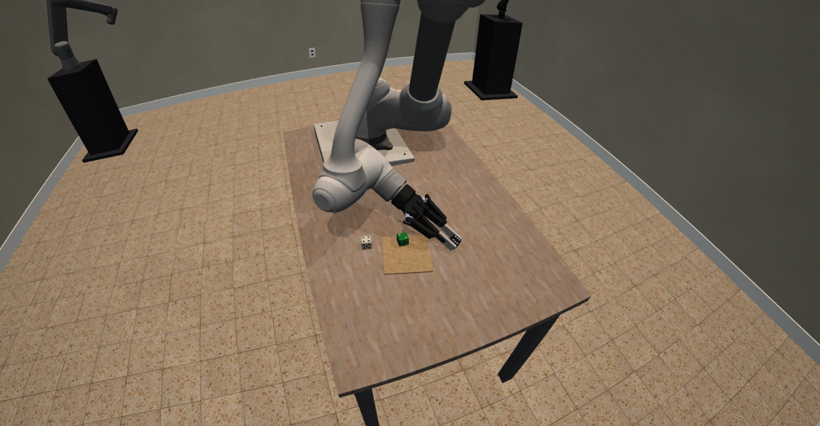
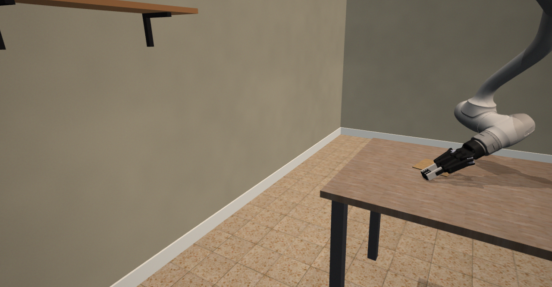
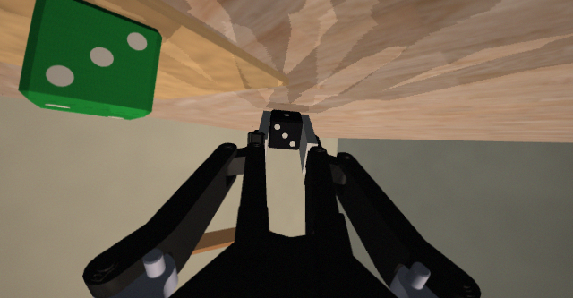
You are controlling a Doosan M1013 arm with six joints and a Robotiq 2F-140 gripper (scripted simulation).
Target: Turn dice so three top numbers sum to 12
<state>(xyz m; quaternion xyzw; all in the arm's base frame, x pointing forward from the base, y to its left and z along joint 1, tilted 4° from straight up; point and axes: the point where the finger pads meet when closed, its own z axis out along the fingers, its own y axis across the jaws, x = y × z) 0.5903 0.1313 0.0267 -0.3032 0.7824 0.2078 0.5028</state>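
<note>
My gripper is now 1 cm to the right of the black die, 1 cm short of it and 1 cm above it. The rest, counted from my hand: white die: 24 cm to the right, 6 cm behind, 2 cm below; then green die: 13 cm to the right, 4 cm behind, 1 cm below; then tan mat: 13 cm to the right, 3 cm below, 1 cm ahead.
</note>
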